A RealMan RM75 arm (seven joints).
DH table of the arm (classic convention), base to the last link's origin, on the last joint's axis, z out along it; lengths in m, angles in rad. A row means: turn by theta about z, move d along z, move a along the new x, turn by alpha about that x. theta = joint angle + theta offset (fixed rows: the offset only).
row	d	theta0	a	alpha
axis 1	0.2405	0	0	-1.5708
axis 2	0	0	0	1.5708
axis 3	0.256	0	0	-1.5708
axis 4	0	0	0	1.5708
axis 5	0.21	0	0	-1.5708
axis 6	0	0	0	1.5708
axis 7	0.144	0	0	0
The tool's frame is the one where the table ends.
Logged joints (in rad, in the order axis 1, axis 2, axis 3, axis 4, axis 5, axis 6, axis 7), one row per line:
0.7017 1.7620 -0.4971 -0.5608 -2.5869 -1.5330 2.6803
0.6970 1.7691 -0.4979 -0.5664 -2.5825 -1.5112 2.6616
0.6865 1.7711 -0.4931 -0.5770 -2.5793 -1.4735 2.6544
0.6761 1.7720 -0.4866 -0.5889 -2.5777 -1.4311 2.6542
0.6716 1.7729 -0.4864 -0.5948 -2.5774 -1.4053 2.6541
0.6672 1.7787 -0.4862 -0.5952 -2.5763 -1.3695 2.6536
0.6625 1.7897 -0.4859 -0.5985 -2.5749 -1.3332 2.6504
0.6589 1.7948 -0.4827 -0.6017 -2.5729 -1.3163 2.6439
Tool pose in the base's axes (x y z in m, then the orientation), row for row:
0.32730 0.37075 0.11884 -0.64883 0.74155 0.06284 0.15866
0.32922 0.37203 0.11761 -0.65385 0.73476 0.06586 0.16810
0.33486 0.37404 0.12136 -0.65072 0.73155 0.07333 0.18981
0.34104 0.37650 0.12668 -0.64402 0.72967 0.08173 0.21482
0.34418 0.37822 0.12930 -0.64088 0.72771 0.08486 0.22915
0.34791 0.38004 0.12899 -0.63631 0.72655 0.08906 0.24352
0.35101 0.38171 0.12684 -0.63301 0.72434 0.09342 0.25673
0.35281 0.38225 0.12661 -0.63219 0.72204 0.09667 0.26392
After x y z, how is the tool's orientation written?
As a quaternion, x y z w.
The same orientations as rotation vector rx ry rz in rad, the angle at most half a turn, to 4 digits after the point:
-1.8551 2.1202 0.1797
-1.8597 2.0899 0.1873
-1.8290 2.0562 0.2061
-1.7861 2.0236 0.2267
-1.7640 2.0030 0.2336
-1.7383 1.9848 0.2433
-1.7175 1.9653 0.2535
-1.7090 1.9519 0.2613

